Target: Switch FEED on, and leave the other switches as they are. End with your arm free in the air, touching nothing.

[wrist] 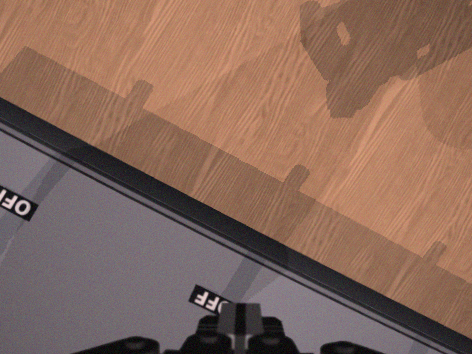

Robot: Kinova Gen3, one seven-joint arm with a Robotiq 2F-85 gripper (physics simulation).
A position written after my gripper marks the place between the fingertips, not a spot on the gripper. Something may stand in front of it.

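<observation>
Seen: grey switch panel [103,250], my gripper [240,329].
</observation>
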